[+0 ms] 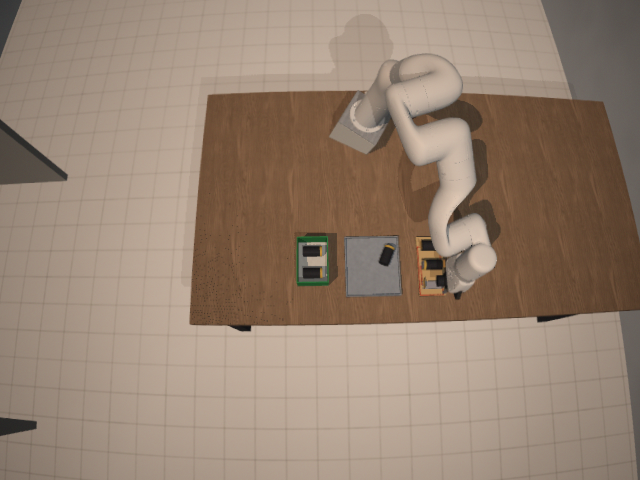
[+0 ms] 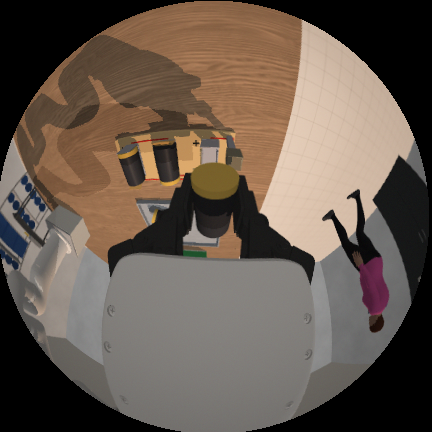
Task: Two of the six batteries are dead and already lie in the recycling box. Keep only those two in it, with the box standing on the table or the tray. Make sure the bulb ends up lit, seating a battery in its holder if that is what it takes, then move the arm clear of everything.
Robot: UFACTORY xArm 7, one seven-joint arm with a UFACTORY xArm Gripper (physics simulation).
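Frame: origin at the arm's base, x ahead, y right, z down, level; millimetres.
Seen in the pictures: gripper, fingertip midpoint: (image 1: 448,281) (image 2: 214,186); arm's base at its link origin: (image 1: 366,116) (image 2: 60,240).
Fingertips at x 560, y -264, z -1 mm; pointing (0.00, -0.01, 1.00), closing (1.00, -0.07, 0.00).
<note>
Offsets run from my fingertips to a thing's top centre. "pt": to the spot under its first point. Level surfaces: height alone.
My gripper (image 2: 214,186) is shut on a black battery @[dx +1, dy +9, dz -32 mm] (image 1: 440,280) (image 2: 213,215) with a yellow end, above the edge of the tan holder board @[pt dx -107, dy +33, dz +105 mm] (image 1: 429,255) (image 2: 186,152). Two batteries @[dx -136, dy +33, dz +69 mm] (image 1: 428,245) @[dx -71, dy +28, dz +69 mm] (image 1: 433,264) (image 2: 132,167) (image 2: 166,162) lie side by side in the board, their yellow ends pointing opposite ways. A grey bay @[pt dx -7, dy +18, dz +104 mm] (image 2: 209,154) beside them is empty. The green recycling box @[dx -60, dy +420, dz +55 mm] (image 1: 312,283) (image 2: 195,254) stands on the table with two batteries @[dx -96, dy +423, dz +78 mm] (image 1: 311,251) @[dx -24, dy +418, dz +78 mm] (image 1: 311,272) inside. Another battery @[dx -96, dy +180, dz +78 mm] (image 1: 386,254) lies on the grey tray @[dx -61, dy +224, dz +103 mm] (image 1: 372,281). I cannot make out the bulb or whether it is lit.
A small beige-grey block @[pt dx +18, dy -19, dz +23 mm] (image 2: 235,158) sits at the board's end beside the grey bay. The tray lies between the green box and the board. The table's @[dz +115 mm] (image 1: 258,155) front edge is close to the board. The arm reaches over the table from its base (image 1: 351,138).
</note>
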